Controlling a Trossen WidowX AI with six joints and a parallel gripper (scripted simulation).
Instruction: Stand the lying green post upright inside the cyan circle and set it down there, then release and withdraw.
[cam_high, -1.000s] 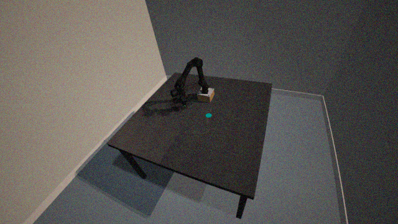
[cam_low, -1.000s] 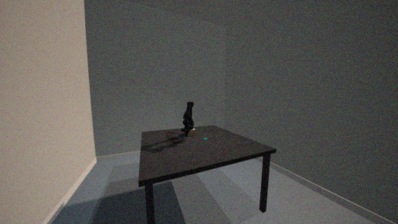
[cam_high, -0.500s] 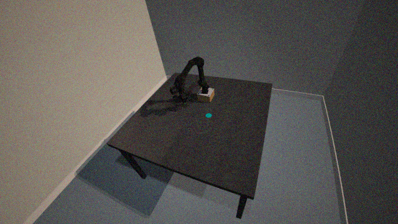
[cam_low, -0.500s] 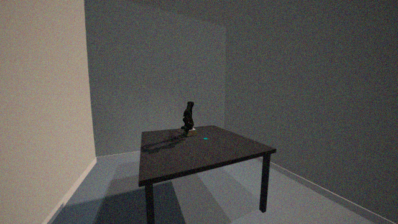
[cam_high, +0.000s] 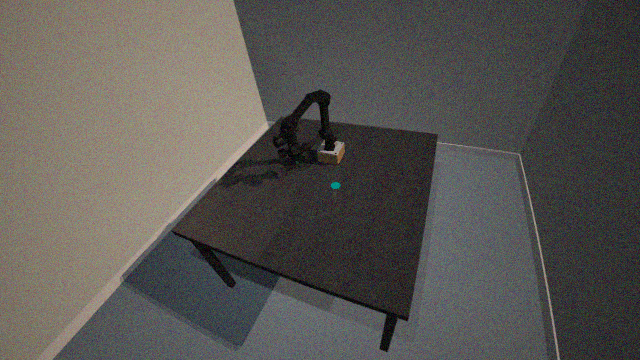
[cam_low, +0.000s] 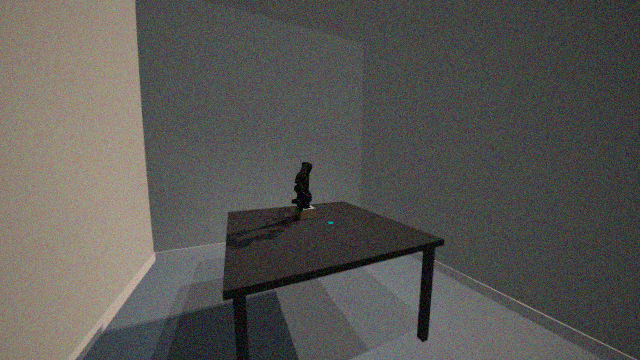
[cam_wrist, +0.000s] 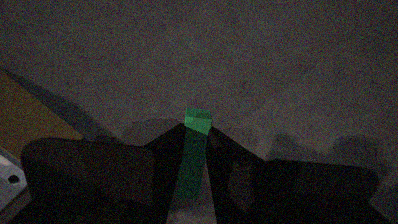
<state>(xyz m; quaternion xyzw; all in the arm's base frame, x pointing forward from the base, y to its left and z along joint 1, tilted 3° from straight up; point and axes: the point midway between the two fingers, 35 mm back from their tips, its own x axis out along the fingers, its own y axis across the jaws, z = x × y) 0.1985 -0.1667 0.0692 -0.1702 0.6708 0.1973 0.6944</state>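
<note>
The circle is 24 cm to the left of my gripper tip, 12 cm below it and 7 cm ahead of it. Also, from my gripper tip: green post: 2 cm behind, 1 cm to the right.
</note>
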